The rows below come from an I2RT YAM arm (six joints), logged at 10 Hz.
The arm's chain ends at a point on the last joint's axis. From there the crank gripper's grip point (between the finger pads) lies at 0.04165 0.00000 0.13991 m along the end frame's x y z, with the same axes.
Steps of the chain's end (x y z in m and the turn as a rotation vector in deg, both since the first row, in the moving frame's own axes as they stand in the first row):
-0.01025 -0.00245 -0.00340 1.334 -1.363 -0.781
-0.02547 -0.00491 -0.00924 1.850 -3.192 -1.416
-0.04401 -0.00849 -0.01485 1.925 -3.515 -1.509
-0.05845 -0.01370 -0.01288 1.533 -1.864 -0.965
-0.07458 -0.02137 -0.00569 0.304 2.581 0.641
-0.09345 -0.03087 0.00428 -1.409 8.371 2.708
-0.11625 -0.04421 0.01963 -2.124 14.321 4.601
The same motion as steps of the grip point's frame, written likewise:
-0.01362 -0.00626 -0.00249 1.334 -1.363 -0.781
-0.03339 -0.01039 -0.00723 1.850 -3.192 -1.416
-0.05274 -0.01421 -0.01266 1.925 -3.515 -1.509
-0.06306 -0.01812 -0.01166 1.533 -1.864 -0.965
-0.06832 -0.02161 -0.00771 0.304 2.581 0.641
-0.07366 -0.02508 -0.00334 -1.409 8.371 2.708
-0.08332 -0.03457 0.00484 -2.124 14.321 4.601

